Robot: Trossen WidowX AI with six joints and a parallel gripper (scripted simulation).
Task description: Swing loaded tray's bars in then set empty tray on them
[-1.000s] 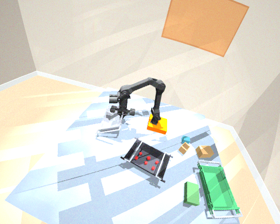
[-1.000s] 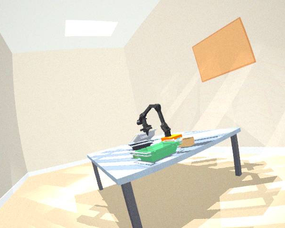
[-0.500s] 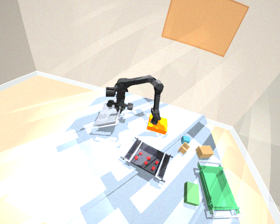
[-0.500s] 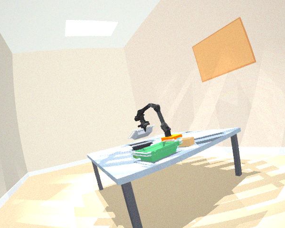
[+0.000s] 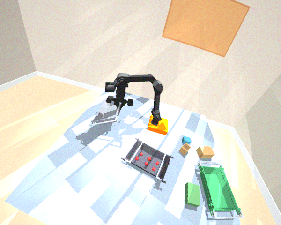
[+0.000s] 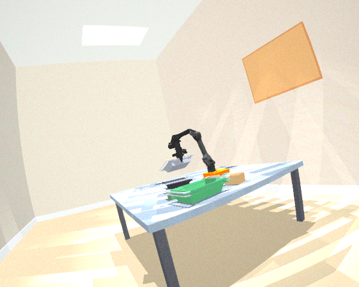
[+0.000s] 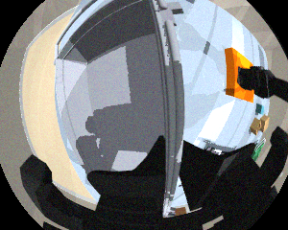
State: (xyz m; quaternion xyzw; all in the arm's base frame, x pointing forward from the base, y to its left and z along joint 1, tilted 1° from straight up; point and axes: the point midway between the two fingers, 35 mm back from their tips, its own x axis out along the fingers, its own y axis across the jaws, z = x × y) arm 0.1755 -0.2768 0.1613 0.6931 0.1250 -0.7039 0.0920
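Right now my gripper tip is 2 cm short of the clear tray and 8 cm to the left of it. The rest, counted from my gripper tip: green block 29 cm ahead, 67 cm to the left, 16 cm below; then tan wedge 8 cm behind, 77 cm to the left, 15 cm below; then cyan block 13 cm behind, 59 cm to the left, 15 cm below.
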